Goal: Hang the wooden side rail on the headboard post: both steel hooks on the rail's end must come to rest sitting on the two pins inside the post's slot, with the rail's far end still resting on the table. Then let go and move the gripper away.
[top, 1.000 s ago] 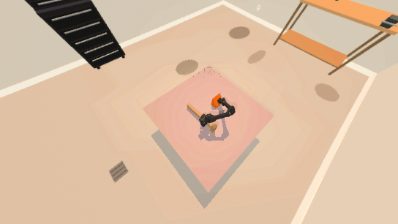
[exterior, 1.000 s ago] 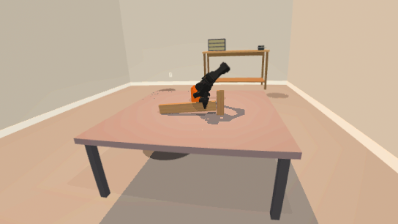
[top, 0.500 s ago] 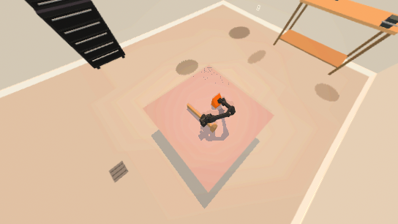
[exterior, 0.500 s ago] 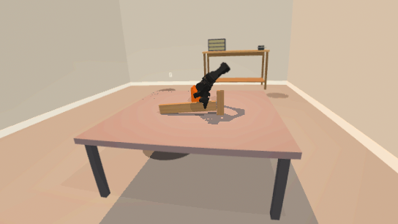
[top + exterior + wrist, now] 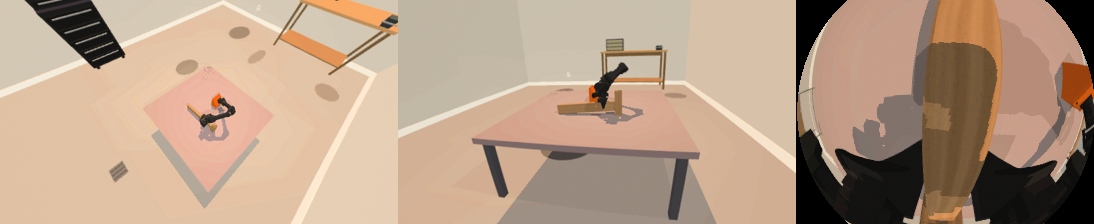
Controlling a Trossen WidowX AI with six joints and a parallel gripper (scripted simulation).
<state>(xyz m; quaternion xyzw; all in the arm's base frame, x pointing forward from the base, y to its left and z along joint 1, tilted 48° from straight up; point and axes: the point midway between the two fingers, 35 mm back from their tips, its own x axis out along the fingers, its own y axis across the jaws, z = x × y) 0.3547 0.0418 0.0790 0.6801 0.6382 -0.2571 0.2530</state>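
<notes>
The headboard post lies 110 mm to the left of my gripper tip and 40 mm above it.
</notes>
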